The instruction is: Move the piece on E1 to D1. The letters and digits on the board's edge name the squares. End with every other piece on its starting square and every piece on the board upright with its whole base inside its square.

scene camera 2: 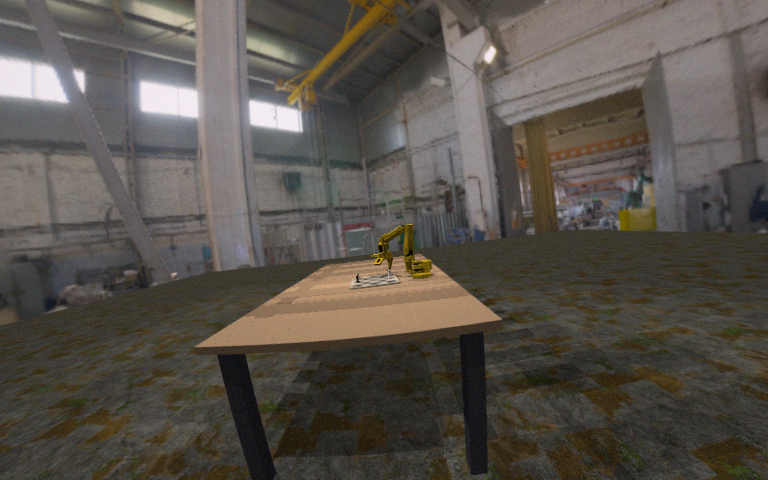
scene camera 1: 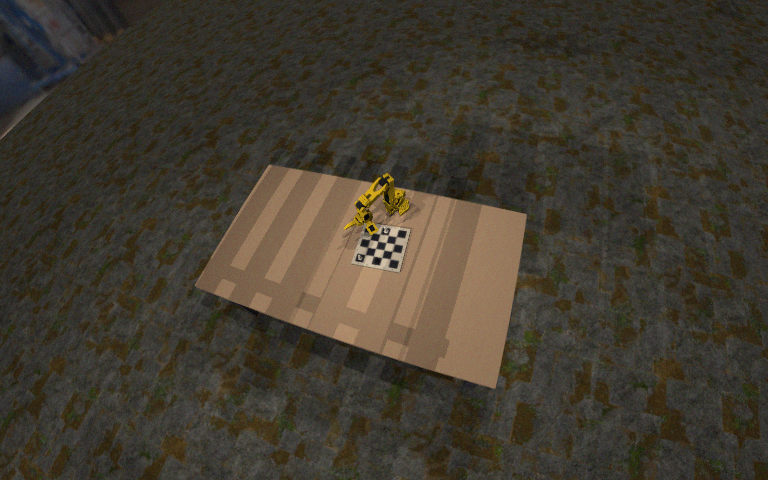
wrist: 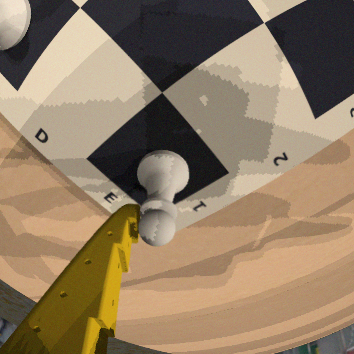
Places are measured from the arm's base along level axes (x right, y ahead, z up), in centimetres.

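Pixels of known places: hand at its tool point: [wrist: 138, 218]; arm's base at its link origin: [scene camera 2: 417, 276] [scene camera 1: 396, 210].
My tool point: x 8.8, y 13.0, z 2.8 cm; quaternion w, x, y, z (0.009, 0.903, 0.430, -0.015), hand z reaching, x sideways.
Note:
For each thing: its top centre in the pictures, then the offset to it from my tool point. "spot": a spot on its surface instead. Level surfaces: height alone.
- white pawn-like piece at its top centre: [wrist: 154, 242] dy +0.6, dx +0.2, dz +1.0 cm
- light square D1 at a spot on its surface: [wrist: 85, 92] spot: dy +0.3, dx -3.7, dz -2.2 cm
- chessboard at its top centre: [scene camera 1: 381, 245] [scene camera 2: 374, 279] dy +7.6, dx -8.4, dz -2.2 cm
- wooden table at its surface level: dz -2.8 cm
- white piece at a spot on its surface: [wrist: 11, 22] spot: dy +0.2, dx -7.4, dz -1.6 cm
A white pawn-like piece [wrist: 163, 172] stands on the dark square E1, at the board's corner, and looks upright. Its head is drawn low in the wrist view. The light square D1 [wrist: 85, 92] lies beside E1, up and left, and shows no piece. My gripper [scene camera 1: 359, 225] [scene camera 2: 382, 263] [wrist: 131, 214] is fully open and empty. In the wrist view one notched yellow jaw shows, its tip close left of the piece's neck and head; I cannot tell if it touches. The other jaw is out of that picture. In scene camera 1 the arm covers the board's E1 corner.
The chessboard [scene camera 1: 405, 249] [scene camera 2: 374, 284] [wrist: 260, 172] lies on the wooden table [scene camera 1: 475, 316] [scene camera 2: 362, 322]. Part of another white piece [wrist: 11, 22] stands on the dark C1 square, past D1. A dark piece [scene camera 1: 360, 257] [scene camera 2: 357, 277] stands near the board's far corner from the arm.

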